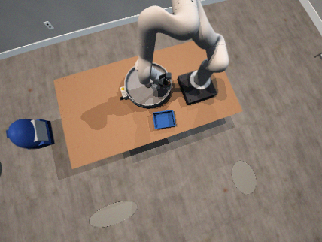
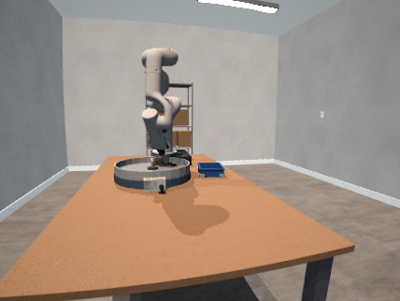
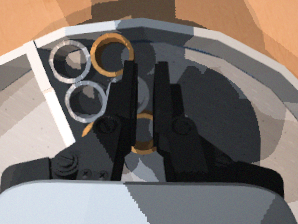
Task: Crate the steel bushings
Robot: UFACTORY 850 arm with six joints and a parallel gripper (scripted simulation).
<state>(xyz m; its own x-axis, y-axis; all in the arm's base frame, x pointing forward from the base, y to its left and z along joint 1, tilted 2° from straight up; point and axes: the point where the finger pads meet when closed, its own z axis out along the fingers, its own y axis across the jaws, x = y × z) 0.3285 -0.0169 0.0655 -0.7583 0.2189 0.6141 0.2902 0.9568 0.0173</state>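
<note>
The blue crate lies 80 mm ahead of my hand, 300 mm to the left of it and 100 mm below it. The rest, counted from my hand: grey turning table 150 mm ahead, 50 mm to the right, 70 mm below.
</note>
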